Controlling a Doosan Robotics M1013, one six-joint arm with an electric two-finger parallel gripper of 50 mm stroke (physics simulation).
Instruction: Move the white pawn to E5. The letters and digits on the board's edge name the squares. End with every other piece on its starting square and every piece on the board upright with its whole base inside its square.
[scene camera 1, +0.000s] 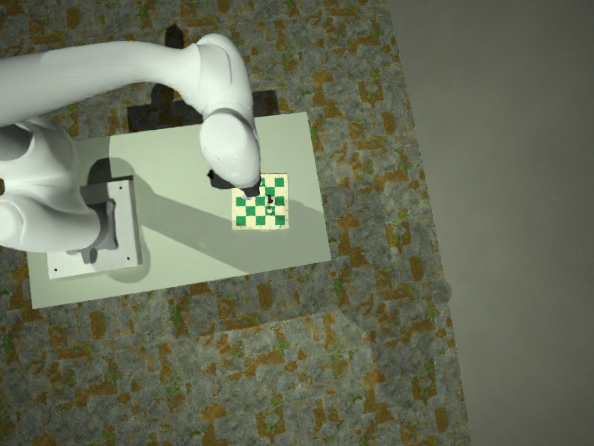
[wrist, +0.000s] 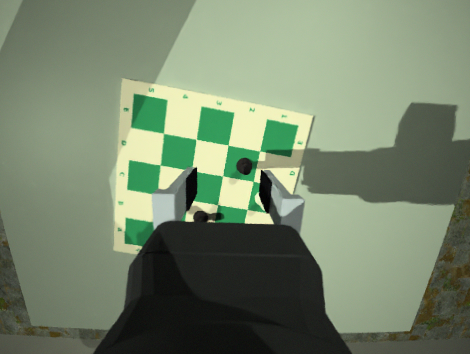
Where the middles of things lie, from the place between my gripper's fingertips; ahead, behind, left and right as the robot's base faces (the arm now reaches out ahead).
Scene:
Now: the chessboard (scene camera 1: 246, 214) 90 mm below my hand, 40 mm ahead of it and 30 mm to the right of it.

